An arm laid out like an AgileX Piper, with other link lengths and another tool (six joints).
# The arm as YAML. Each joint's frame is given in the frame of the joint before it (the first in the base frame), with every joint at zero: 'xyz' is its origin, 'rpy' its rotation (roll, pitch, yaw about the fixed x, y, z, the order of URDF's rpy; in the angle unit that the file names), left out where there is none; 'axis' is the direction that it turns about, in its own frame. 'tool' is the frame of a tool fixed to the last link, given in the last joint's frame.
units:
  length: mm
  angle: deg
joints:
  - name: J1
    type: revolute
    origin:
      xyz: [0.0, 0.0, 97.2]
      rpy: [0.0, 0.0, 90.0]
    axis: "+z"
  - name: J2
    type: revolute
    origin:
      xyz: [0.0, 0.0, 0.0]
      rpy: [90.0, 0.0, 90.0]
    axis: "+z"
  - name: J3
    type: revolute
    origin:
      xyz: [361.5, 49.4, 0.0]
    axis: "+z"
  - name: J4
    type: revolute
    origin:
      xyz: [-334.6, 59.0, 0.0]
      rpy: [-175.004, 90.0, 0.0]
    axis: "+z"
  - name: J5
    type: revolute
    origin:
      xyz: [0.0, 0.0, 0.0]
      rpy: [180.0, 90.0, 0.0]
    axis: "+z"
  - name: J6
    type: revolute
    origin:
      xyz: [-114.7, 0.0, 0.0]
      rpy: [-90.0, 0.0, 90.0]
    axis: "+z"
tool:
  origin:
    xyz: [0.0, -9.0, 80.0]
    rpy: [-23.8, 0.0, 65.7]
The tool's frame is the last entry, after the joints.
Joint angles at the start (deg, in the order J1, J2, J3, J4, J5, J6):
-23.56 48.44 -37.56 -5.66 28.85 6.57
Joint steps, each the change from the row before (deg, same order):
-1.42 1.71 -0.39 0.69 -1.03 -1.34
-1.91 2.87 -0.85 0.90 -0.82 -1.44
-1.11 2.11 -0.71 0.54 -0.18 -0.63
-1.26 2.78 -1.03 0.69 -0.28 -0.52
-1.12 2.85 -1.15 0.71 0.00 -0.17
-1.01 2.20 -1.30 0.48 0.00 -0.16
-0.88 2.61 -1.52 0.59 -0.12 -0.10
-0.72 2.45 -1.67 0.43 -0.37 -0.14
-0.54 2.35 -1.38 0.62 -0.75 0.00
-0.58 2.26 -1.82 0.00 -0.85 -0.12
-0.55 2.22 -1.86 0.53 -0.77 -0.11
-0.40 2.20 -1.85 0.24 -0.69 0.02
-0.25 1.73 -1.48 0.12 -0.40 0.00
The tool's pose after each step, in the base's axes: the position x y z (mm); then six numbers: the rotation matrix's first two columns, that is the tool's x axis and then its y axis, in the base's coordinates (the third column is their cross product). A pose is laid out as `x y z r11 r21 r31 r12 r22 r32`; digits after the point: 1 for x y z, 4 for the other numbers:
277.5 -128.1 281.8 -0.2079 -0.9143 0.3477 -0.8931 0.0324 -0.4487
285.0 -141.5 275.7 -0.2185 -0.9119 0.3475 -0.9018 0.0526 -0.4289
290.2 -150.3 270.4 -0.2249 -0.9123 0.3422 -0.9089 0.0698 -0.4111
297.6 -161.3 263.8 -0.2349 -0.9136 0.3318 -0.9156 0.0934 -0.3911
304.9 -172.0 256.5 -0.2469 -0.9162 0.3155 -0.9214 0.1210 -0.3694
310.9 -182.1 253.8 -0.2600 -0.9158 0.3060 -0.9228 0.1424 -0.3580
319.1 -192.7 250.2 -0.2726 -0.9162 0.2938 -0.9237 0.1637 -0.3465
328.0 -203.3 248.8 -0.2835 -0.9151 0.2869 -0.9225 0.1785 -0.3421
337.4 -212.8 246.1 -0.2957 -0.9144 0.2763 -0.9193 0.1938 -0.3424
347.2 -224.3 247.3 -0.3051 -0.9104 0.2796 -0.9159 0.2000 -0.3481
357.3 -235.2 248.4 -0.3181 -0.9074 0.2746 -0.9100 0.2110 -0.3569
367.5 -245.7 248.8 -0.3280 -0.9046 0.2723 -0.9055 0.2189 -0.3635
375.4 -253.5 248.6 -0.3335 -0.9029 0.2711 -0.9032 0.2236 -0.3664

